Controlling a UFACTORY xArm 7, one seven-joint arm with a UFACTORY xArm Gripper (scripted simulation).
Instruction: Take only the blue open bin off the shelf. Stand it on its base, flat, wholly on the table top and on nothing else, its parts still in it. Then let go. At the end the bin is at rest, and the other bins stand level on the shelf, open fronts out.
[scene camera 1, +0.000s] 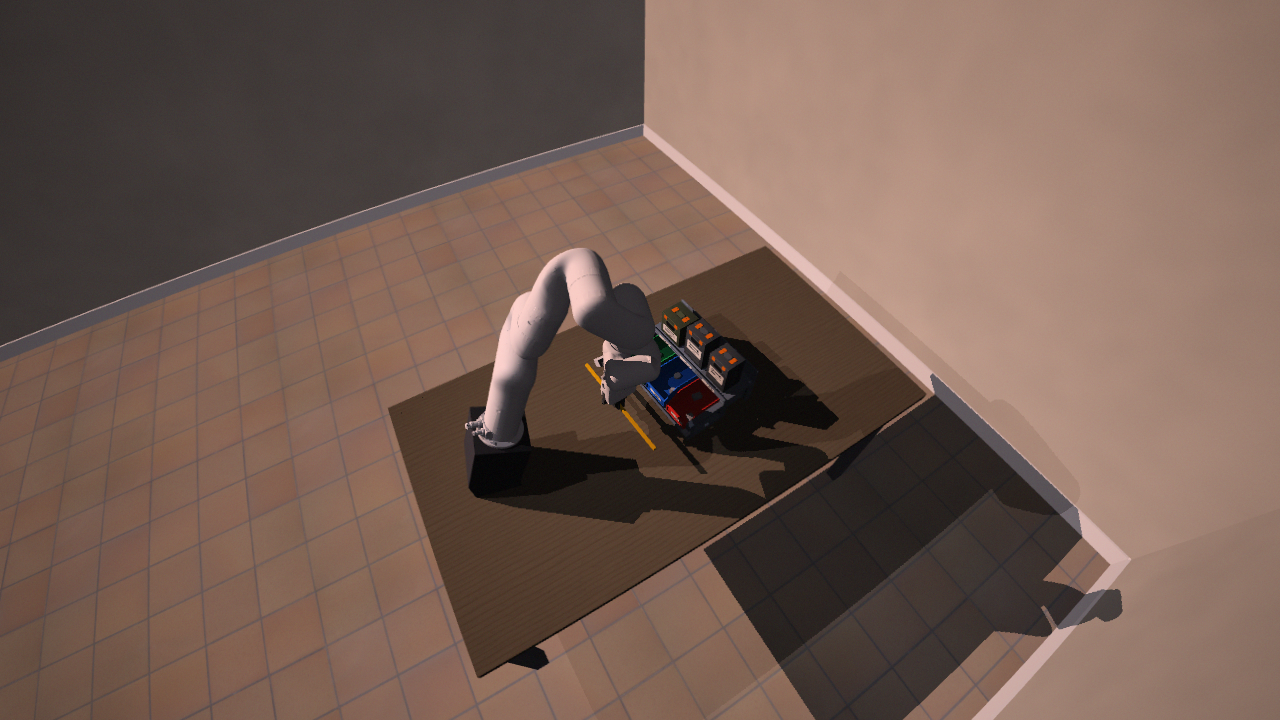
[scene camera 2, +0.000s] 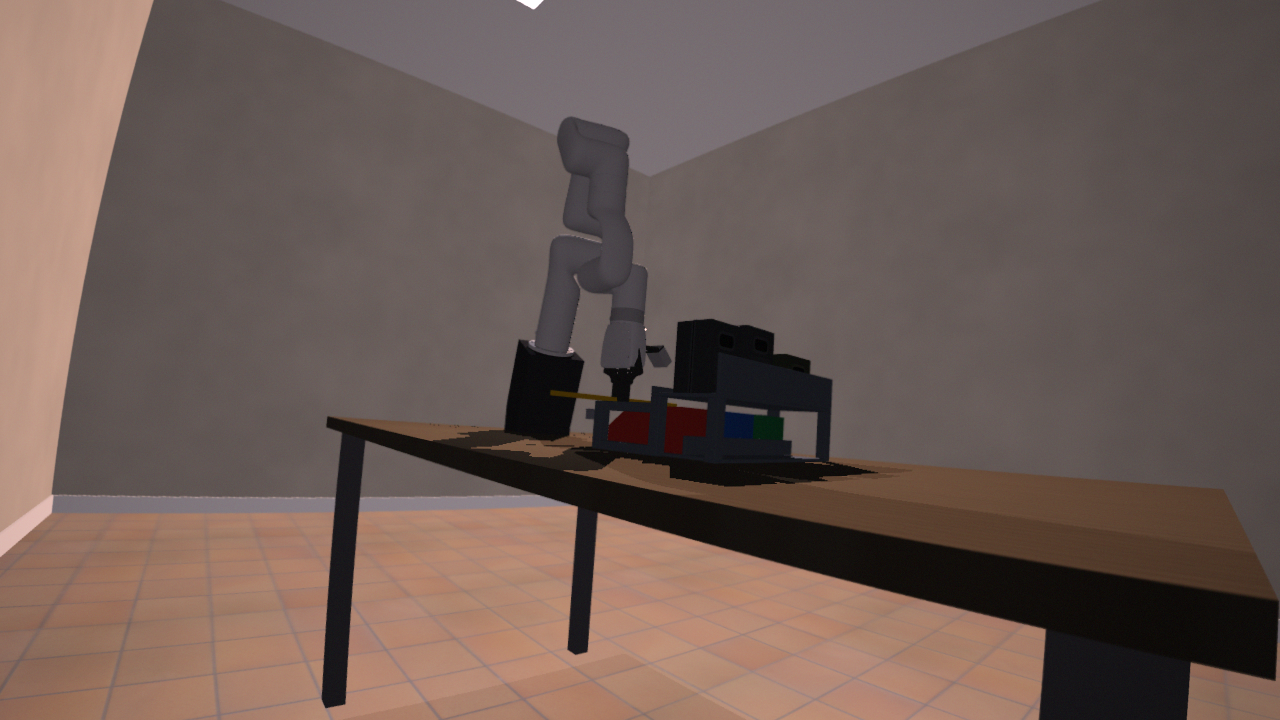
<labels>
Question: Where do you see a blue bin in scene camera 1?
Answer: At 659, 388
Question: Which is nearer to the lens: the blue bin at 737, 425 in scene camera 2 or the red bin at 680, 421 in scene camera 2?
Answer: The red bin.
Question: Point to the gripper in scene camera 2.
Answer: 620, 401
</labels>
